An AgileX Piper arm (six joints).
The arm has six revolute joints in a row. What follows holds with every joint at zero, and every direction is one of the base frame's.
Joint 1 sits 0.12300 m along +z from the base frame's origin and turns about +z.
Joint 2 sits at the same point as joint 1 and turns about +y.
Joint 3 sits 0.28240 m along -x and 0.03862 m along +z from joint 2 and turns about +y.
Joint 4 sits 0.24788 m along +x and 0.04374 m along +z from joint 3 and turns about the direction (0.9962, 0, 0.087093).
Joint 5 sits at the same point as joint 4 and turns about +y.
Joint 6 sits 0.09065 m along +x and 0.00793 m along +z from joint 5 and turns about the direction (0.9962, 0, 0.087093).
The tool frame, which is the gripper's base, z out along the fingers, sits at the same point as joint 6; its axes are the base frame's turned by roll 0.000, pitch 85.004 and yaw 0.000 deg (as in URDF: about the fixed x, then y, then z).
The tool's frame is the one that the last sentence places.
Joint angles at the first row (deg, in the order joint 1, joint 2, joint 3, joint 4, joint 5, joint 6):
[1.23, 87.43, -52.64, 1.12, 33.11, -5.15]
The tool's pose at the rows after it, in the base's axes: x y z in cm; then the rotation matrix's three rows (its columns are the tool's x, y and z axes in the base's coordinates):
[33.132 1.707 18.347], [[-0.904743 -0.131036 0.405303], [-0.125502 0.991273 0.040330], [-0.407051 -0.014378 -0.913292]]
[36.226 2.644 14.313], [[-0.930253 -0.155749 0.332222], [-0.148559 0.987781 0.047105], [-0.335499 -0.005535 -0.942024]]
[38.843 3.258 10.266], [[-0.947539 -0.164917 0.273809], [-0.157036 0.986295 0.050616], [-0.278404 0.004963 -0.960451]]
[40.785 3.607 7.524], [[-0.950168 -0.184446 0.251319], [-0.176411 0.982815 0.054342], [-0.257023 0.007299 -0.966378]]
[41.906 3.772 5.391], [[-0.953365 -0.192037 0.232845], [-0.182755 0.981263 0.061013], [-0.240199 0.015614 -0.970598]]
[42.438 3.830 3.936], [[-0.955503 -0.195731 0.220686], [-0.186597 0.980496 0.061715], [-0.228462 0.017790 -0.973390]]
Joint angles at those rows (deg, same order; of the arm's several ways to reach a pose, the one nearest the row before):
[2.61, 98.37, -57.22, 2.52, 29.86, -7.02]
[3.82, 109.19, -63.12, 2.91, 29.40, -7.48]
[4.40, 119.09, -69.34, 3.46, 29.20, -7.84]
[4.62, 125.91, -74.68, 4.01, 29.05, -9.20]
[4.62, 130.67, -78.25, 4.99, 28.94, -10.42]
[4.62, 133.60, -80.20, 5.23, 28.68, -10.85]

